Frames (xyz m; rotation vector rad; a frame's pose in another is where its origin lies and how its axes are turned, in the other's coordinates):
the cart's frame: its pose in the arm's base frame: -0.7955 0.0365 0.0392 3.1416 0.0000 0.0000
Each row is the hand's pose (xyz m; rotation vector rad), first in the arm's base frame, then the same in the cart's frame.
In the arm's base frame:
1: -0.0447 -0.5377 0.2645 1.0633 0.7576 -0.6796
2: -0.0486 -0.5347 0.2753 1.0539 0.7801 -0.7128
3: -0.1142 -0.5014 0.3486 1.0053 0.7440 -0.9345
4: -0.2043 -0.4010 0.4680 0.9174 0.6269 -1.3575
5: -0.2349 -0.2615 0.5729 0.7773 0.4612 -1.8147
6: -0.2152 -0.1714 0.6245 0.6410 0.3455 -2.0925
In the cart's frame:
1: 0.7508 0.5742 -0.2253 -1.8044 -0.7545 -0.8411
2: 0.7469 0.5712 -0.2361 -1.7919 -0.7913 -0.8660
3: 0.6813 0.5379 -0.3094 -1.7542 -1.0400 -0.8280
4: 0.5912 0.4375 -0.4288 -1.6158 -1.5037 -0.6944
5: 0.5606 0.2980 -0.5337 -1.3861 -1.9916 -0.5061
6: 0.5803 0.2079 -0.5853 -1.2105 -2.2902 -0.3781

